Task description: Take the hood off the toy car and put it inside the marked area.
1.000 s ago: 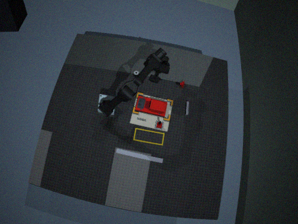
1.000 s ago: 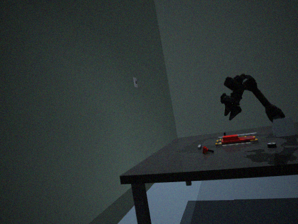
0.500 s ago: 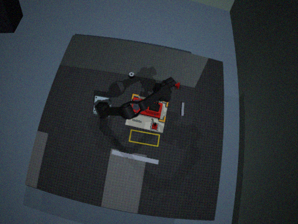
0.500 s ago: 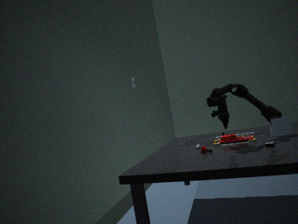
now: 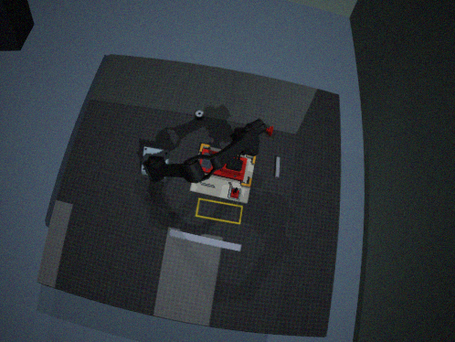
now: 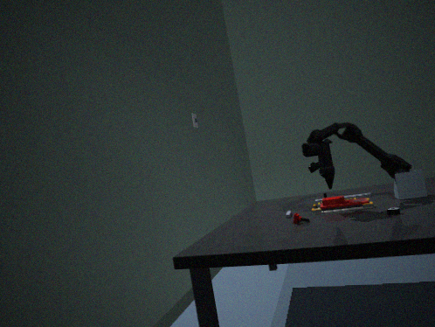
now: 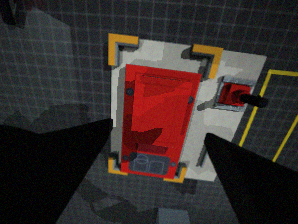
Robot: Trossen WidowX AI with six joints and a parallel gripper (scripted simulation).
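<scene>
My gripper tip is 6 cm above the red hood. Round my gripper tip: long pale strip: 9 cm behind, 34 cm to the right, 10 cm below; then grey ring: 17 cm behind, 26 cm to the left, 9 cm below.
</scene>
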